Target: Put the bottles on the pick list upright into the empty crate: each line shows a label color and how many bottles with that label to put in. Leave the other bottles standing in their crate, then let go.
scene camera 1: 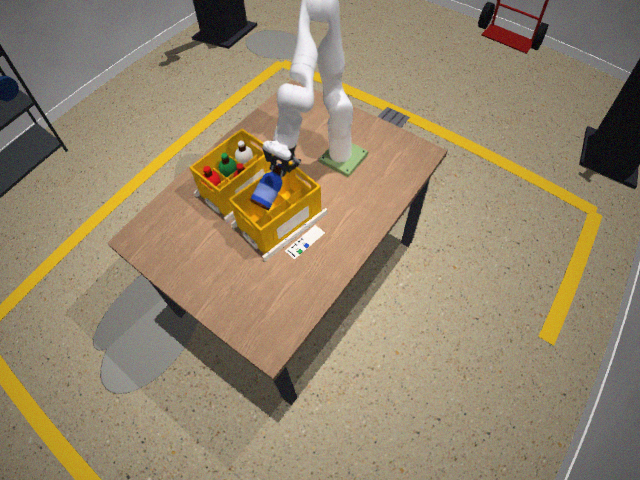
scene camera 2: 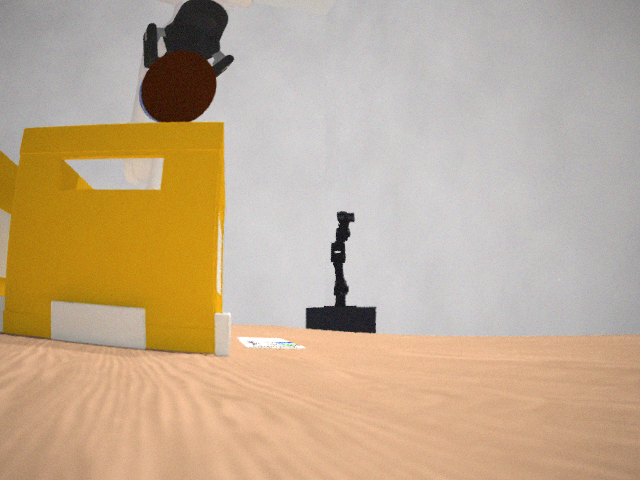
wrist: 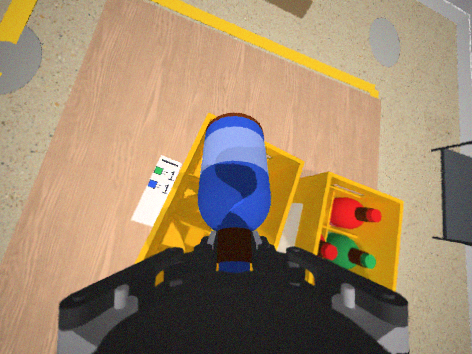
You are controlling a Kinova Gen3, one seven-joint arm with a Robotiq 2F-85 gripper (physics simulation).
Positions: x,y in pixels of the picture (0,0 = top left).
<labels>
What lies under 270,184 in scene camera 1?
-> A blue-labelled bottle.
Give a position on a blue-labelled bottle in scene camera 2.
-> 178,87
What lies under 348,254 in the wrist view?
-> A green bottle.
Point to a red bottle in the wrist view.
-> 347,213
</labels>
